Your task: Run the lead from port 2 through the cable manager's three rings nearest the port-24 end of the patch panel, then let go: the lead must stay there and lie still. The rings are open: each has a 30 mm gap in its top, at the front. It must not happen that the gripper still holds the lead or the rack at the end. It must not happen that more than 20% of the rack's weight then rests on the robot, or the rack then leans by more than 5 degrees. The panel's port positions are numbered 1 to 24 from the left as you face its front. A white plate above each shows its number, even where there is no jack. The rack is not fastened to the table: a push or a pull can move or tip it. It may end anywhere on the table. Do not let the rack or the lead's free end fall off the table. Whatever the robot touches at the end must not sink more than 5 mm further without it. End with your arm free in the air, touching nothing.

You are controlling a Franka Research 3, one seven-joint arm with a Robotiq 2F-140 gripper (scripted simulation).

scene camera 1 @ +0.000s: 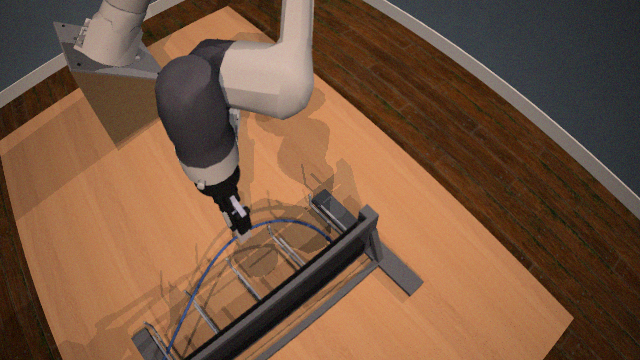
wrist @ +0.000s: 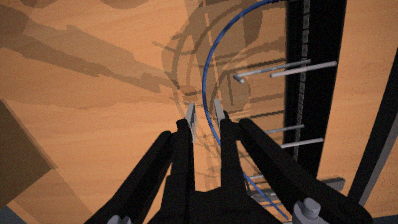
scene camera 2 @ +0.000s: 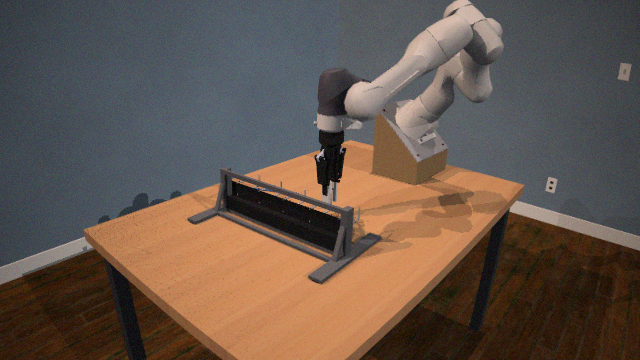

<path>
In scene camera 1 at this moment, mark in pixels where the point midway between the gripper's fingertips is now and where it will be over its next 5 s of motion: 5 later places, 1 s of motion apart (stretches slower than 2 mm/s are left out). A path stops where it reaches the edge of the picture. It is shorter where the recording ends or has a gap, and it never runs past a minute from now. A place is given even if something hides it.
My gripper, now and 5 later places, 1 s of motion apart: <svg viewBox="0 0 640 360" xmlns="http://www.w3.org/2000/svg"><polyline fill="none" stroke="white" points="240,231 242,234 242,235 241,228 242,215 252,243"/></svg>
</path>
